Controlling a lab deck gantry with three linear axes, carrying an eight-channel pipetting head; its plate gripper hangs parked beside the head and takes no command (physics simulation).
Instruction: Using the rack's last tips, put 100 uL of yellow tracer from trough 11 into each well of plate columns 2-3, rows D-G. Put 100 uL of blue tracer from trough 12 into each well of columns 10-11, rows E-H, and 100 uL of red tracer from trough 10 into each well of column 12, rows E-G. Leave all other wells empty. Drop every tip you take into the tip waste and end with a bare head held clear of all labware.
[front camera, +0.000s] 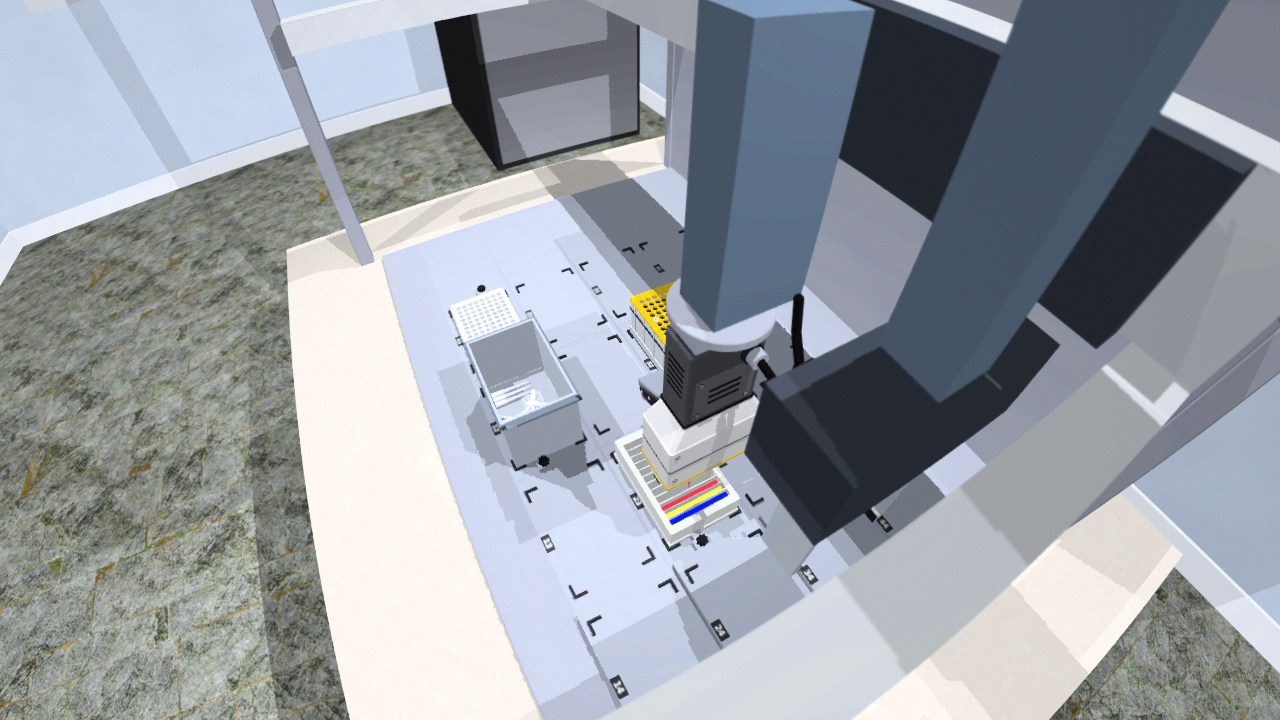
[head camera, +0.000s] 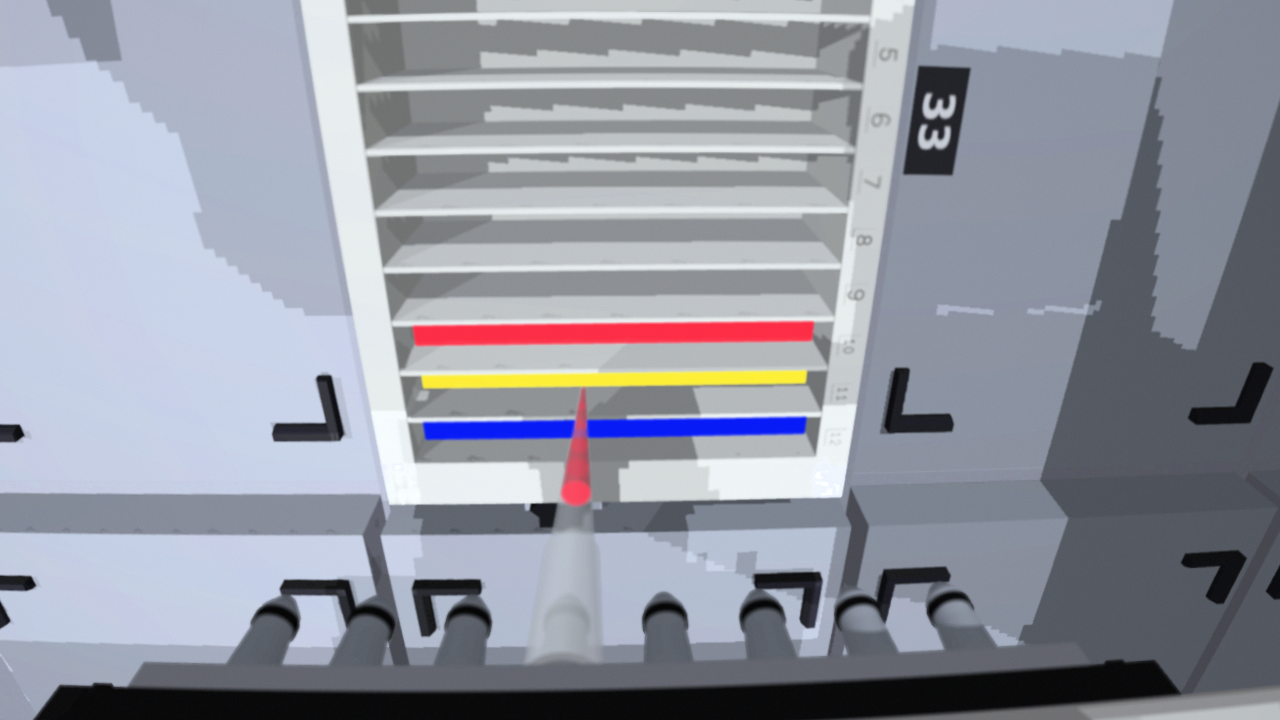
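The pipetting head (front camera: 699, 438) (head camera: 662, 676) is over the trough rack (front camera: 631, 447) (head camera: 617, 483). One nozzle, fourth from the left in the head view, carries a clear tip (head camera: 577, 461) with red liquid in its lower part; the other nozzles are bare. The tip's end overlaps the yellow trough (head camera: 698, 379) in that view, below the red trough (head camera: 617, 334) and above the blue trough (head camera: 716, 427). The white plate (front camera: 484, 313) stands at the left; its well colours are too small to tell. The yellow tip rack (front camera: 651, 308) is partly hidden. The parked plate gripper (front camera: 834, 543) looks open and empty.
The grey tip waste bin (front camera: 546, 443) stands between plate and trough rack at the left, with used white tips (front camera: 514, 394) inside. Its walls rise above the plate. Black corner brackets (front camera: 577, 591) (head camera: 921, 420) dot the deck. A dark cabinet (front camera: 563, 107) stands behind.
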